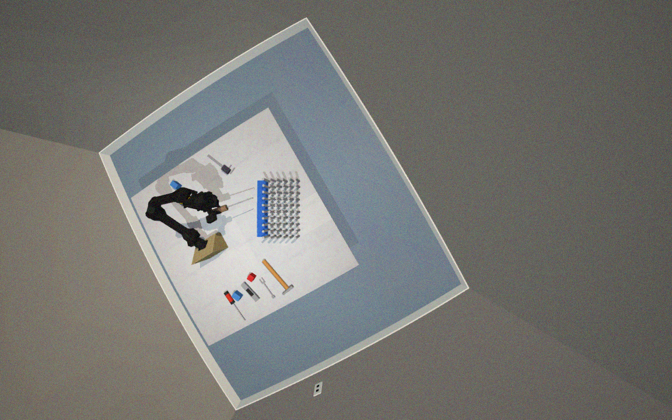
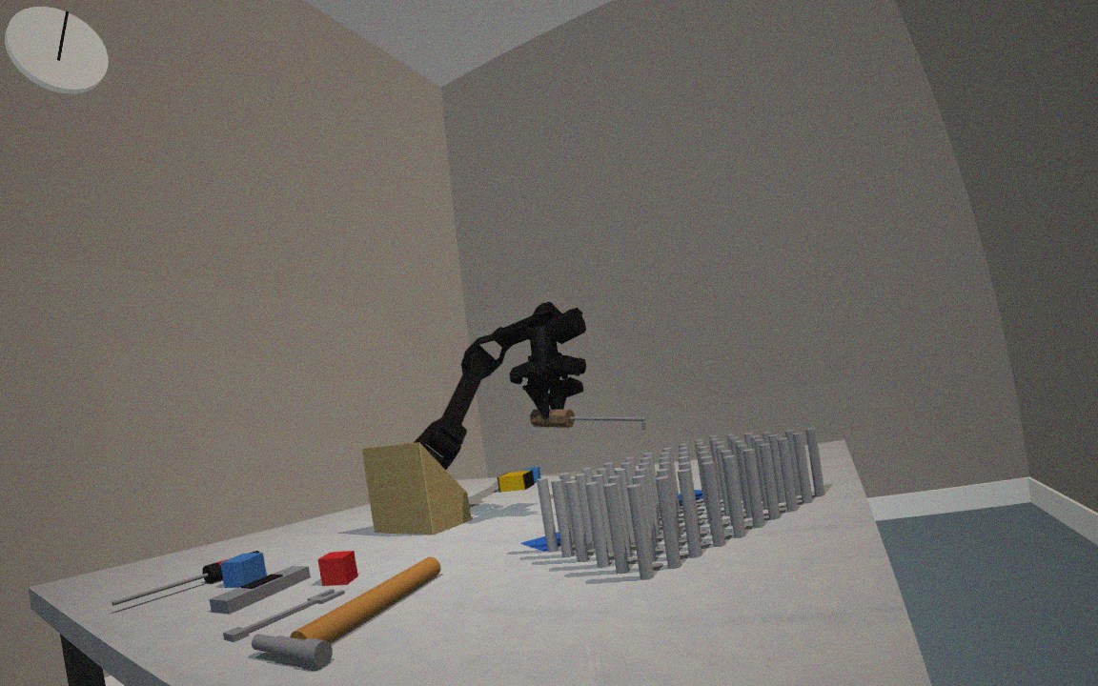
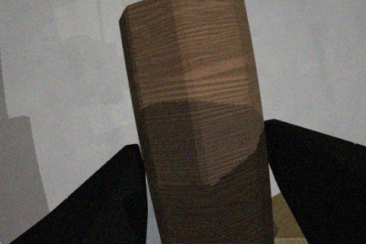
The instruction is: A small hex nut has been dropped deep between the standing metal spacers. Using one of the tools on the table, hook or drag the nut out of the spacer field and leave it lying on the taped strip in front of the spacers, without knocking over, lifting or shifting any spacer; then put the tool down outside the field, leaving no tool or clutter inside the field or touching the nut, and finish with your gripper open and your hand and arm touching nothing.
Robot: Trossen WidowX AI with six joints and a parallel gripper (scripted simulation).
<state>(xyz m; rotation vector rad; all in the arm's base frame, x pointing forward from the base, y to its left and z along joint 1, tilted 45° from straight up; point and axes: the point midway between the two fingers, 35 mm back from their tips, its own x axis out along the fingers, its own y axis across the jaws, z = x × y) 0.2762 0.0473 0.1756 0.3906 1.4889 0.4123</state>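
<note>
Now: the blue taped strip 18 cm ahead of my gripper tip, 7 cm to the right of it and 19 cm below it. The rest, counted from my gripper tip: wrench (1 cm behind, 60 cm to the right, 19 cm below); then grey bar (14 cm behind, 58 cm to the right, 17 cm below); then red cube (8 cm behind, 48 cm to the right, 17 cm below).
</note>
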